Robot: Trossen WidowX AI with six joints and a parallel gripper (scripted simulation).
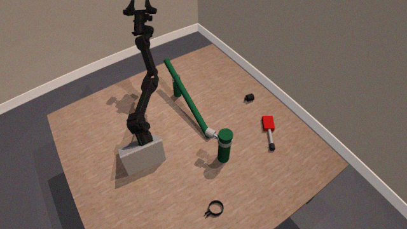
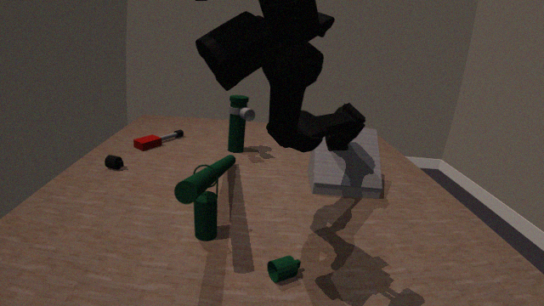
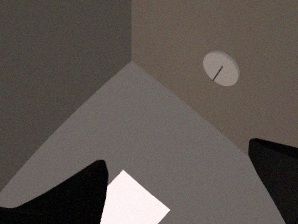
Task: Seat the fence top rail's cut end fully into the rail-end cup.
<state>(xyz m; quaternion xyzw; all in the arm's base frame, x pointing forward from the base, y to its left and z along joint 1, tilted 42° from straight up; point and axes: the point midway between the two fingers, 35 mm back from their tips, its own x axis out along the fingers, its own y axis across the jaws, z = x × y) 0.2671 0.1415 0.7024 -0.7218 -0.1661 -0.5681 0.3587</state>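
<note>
Now: gripper tip 30 mm past the grey rail-end cup, 740 mm to the left of it and 410 mm above it. Round my gripper tip: small black cap 370 mm ahead, 560 mm to the right, 550 mm below; green cap 130 mm behind, 160 mm to the right, 550 mm below; small green post 40 mm ahead, 270 mm to the right, 460 mm below.
</note>
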